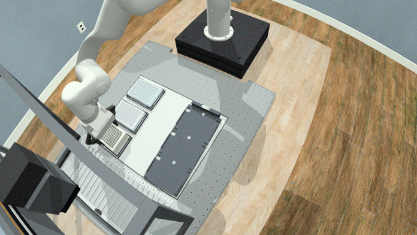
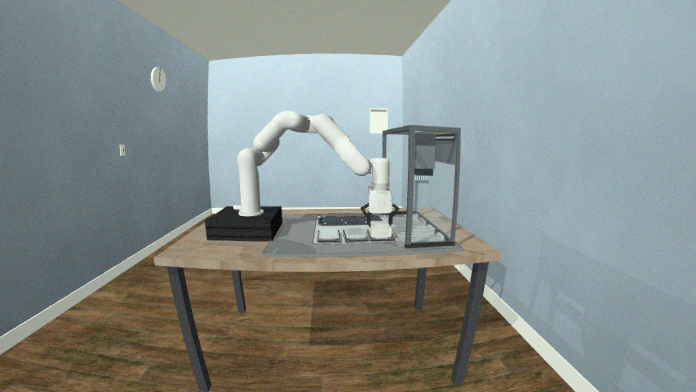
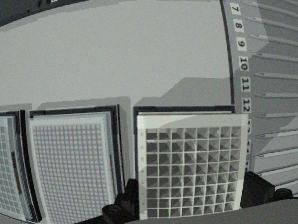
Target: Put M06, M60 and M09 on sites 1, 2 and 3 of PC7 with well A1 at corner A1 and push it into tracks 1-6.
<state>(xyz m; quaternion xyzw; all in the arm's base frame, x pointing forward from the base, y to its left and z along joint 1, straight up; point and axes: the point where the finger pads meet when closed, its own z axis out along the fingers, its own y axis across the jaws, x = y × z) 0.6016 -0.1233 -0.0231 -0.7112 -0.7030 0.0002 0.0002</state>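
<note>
Right now the plate nest S3 is 5 cm below my hand. Round my hand: plate nest S2: 11 cm behind, 5 cm below; then carrier PC7: 11 cm behind, 26 cm to the left, 4 cm below; then plate nest S1: 22 cm behind, 5 cm below.
</note>
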